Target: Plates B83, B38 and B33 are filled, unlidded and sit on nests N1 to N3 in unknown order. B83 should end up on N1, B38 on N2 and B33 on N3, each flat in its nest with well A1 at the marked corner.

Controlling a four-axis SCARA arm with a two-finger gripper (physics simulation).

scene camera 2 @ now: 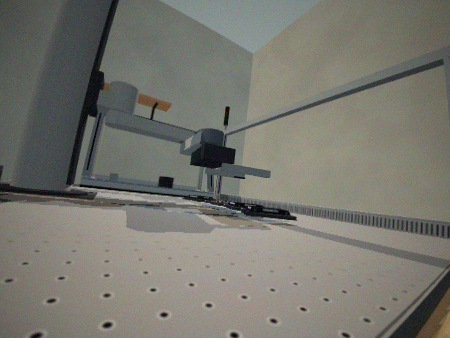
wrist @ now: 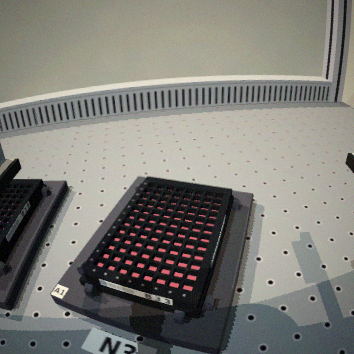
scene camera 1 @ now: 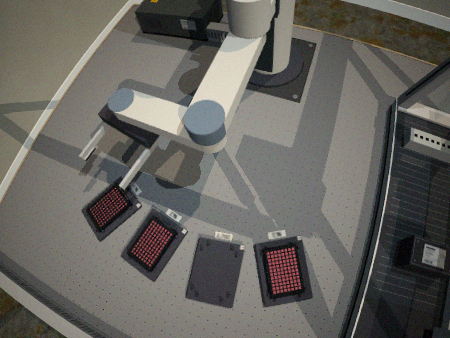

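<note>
My gripper is open and empty, raised above and behind the leftmost nest in scene camera 1. A filled plate sits on nest N3. It looks flat, and its label seems to read B33. The nest's A1 mark is at the near left corner in the wrist view; the plate's own A1 is too small to tell. Another filled plate sits on N2. A third sits on N1. Their labels cannot be read.
A plateless nest lies between N2 and N1. The arm's column base and a dark box stand at the back. A dark framed panel with a small box is on the right. A slotted rail edges the table.
</note>
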